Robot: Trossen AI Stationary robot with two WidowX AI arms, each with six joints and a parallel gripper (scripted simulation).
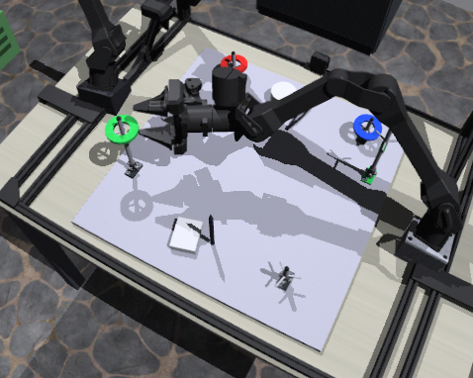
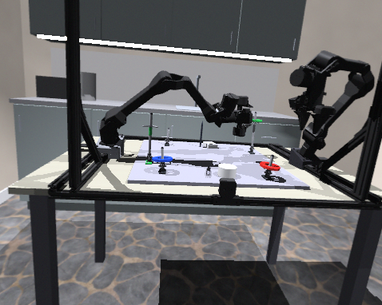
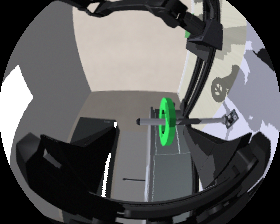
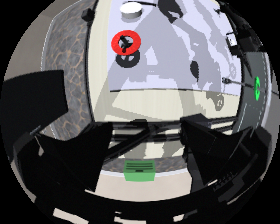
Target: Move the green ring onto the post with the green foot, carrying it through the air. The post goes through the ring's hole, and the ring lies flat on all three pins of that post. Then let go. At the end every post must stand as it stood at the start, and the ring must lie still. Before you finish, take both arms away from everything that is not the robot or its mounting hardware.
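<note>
Now: the green ring 5 cm to the right of my left hand, 4 cm ahead of it and 2 cm below it. From my left hand the other things lie so: small post: 37 cm to the left, 14 cm below, 11 cm ahead; then black pen: 20 cm to the left, 10 cm ahead, 9 cm below; then white block: 18 cm below, 14 cm to the left, 12 cm ahead.
Right now my right hand is 340 mm short of the green ring, 90 mm to the right of it and 40 mm above it. Round my right hand: blue ring (30 mm behind, 520 mm to the left, 160 mm below); black pen (400 mm ahead, 340 mm to the left, 110 mm below); white block (420 mm ahead, 280 mm to the left, 200 mm below).
</note>
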